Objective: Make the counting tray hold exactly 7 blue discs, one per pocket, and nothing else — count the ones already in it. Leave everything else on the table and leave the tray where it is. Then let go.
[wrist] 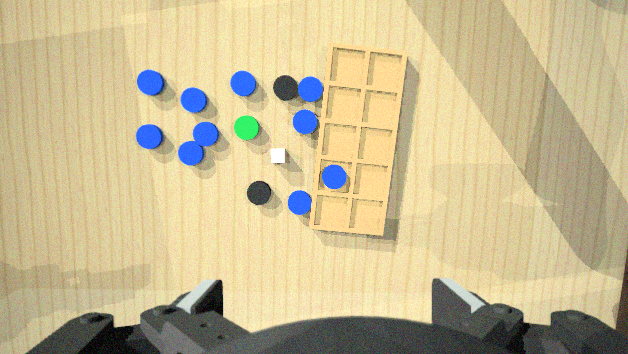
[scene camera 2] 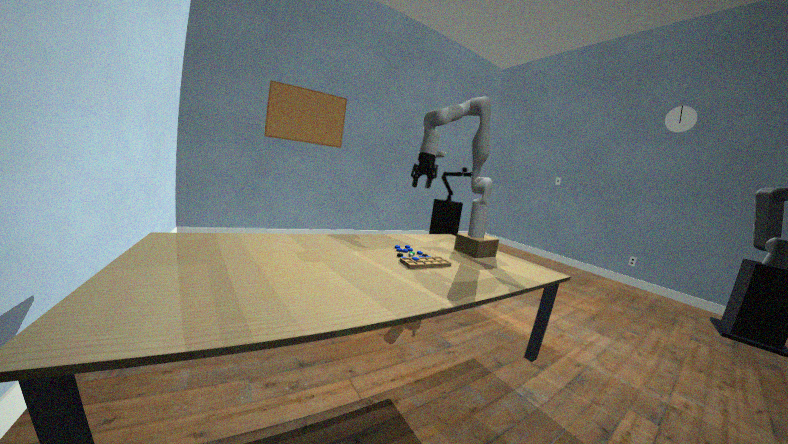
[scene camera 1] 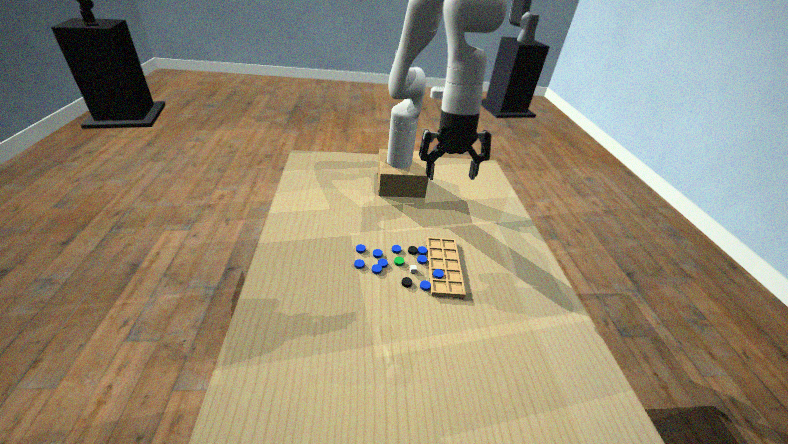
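The wooden counting tray (scene camera 1: pixel 447 295) (scene camera 2: pixel 427 266) (wrist: pixel 350 231) has two columns of pockets. One blue disc (scene camera 1: pixel 438 273) (wrist: pixel 334 177) sits in its left column, second pocket from the bottom in the wrist view; the other pockets are empty. Three blue discs (wrist: pixel 310 89) (wrist: pixel 305 122) (wrist: pixel 299 202) lie close along the tray's left side. Several more lie farther left, among them one blue disc (wrist: pixel 243 83) near the middle, one (wrist: pixel 150 82) at the far upper left, and two close together (wrist: pixel 205 134) (wrist: pixel 191 153). My gripper (scene camera 1: pixel 451 176) (scene camera 2: pixel 421 185) (wrist: pixel 327 302) is open and empty, high above the table.
A black disc (wrist: pixel 285 88) lies against the upper blue disc by the tray. Another black disc (wrist: pixel 259 193), a green disc (wrist: pixel 246 128) and a small white cube (wrist: pixel 278 155) lie left of the tray. The arm's wooden base block (scene camera 1: pixel 402 184) (scene camera 2: pixel 476 245) stands behind them.
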